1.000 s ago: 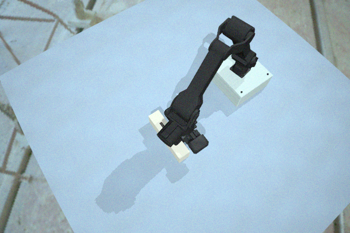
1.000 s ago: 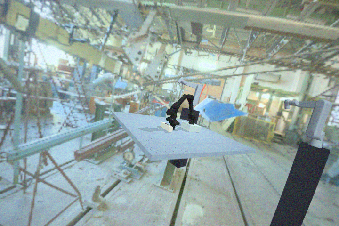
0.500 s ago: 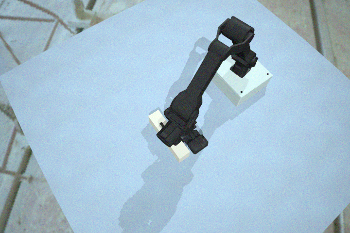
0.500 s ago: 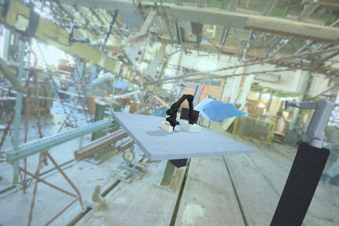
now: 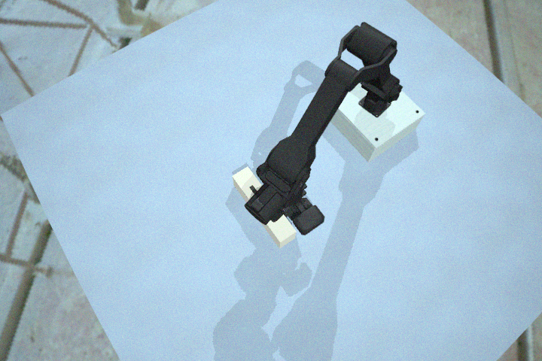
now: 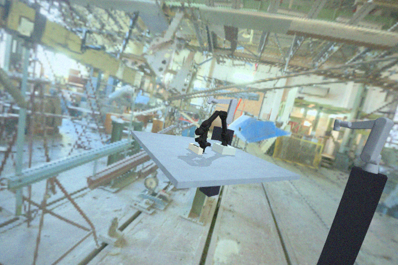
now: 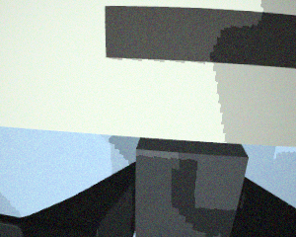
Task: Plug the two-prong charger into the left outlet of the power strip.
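Now: the dark grey charger 20 mm ahead of my gripper tip and 10 mm above it.
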